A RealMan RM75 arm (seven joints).
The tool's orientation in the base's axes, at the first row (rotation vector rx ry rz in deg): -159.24 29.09 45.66
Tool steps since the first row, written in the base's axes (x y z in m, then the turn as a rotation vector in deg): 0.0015 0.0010 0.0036 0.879 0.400 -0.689; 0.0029 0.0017 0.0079 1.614 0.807 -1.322; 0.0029 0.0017 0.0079 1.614 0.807 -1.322; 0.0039 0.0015 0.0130 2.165 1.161 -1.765; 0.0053 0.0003 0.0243 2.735 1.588 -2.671; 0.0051 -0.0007 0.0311 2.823 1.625 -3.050; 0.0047 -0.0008 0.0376 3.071 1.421 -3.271; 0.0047 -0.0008 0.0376 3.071 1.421 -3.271; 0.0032 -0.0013 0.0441 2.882 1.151 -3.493; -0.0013 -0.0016 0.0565 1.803 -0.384 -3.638
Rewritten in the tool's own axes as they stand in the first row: -0.0010 -0.0019 -0.0034 0.966 -0.632 0.273; -0.0024 -0.0035 -0.0075 1.786 -1.222 0.569; -0.0024 -0.0035 -0.0075 1.786 -1.222 0.569; -0.0044 -0.0042 -0.0122 2.370 -1.712 0.779; -0.0091 -0.0047 -0.0227 3.201 -2.229 1.386; -0.0127 -0.0044 -0.0285 3.467 -2.258 1.671; -0.0165 -0.0048 -0.0338 3.839 -2.143 1.679; -0.0165 -0.0048 -0.0338 3.839 -2.143 1.679; -0.0211 -0.0045 -0.0386 3.882 -1.800 1.876; -0.0313 -0.0037 -0.0469 3.516 0.036 2.067
